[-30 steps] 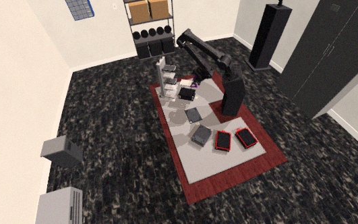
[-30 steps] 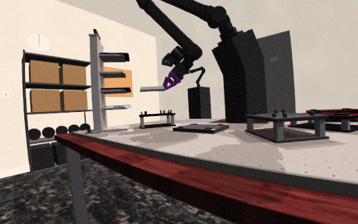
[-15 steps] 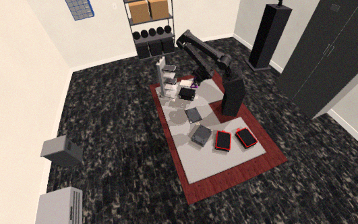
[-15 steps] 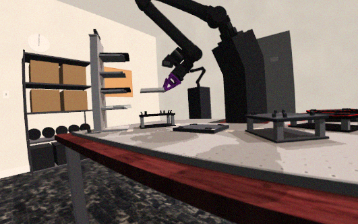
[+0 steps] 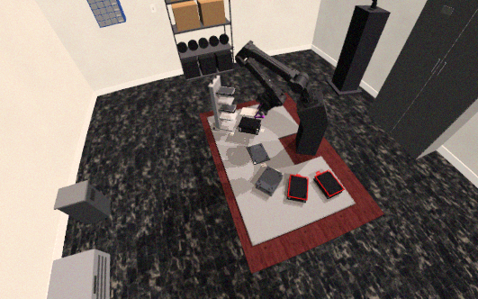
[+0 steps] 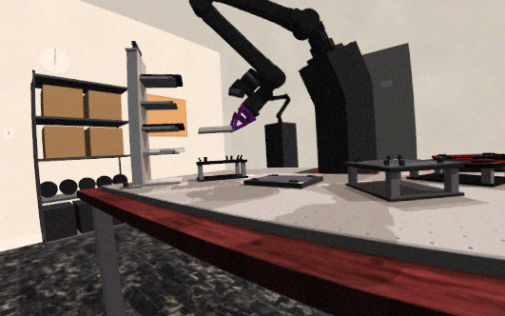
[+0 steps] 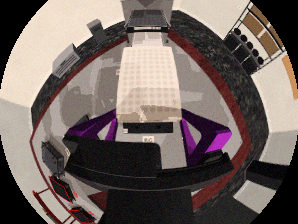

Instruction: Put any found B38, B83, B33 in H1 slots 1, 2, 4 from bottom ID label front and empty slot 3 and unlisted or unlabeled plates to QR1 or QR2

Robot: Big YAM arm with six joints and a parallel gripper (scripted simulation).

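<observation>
Now: the white plate 5 cm ahead of my hand and 2 cm to the right of it. The rest, counted from my hand: dark plate: 21 cm ahead, 17 cm above, 10 cm to the right.
</observation>
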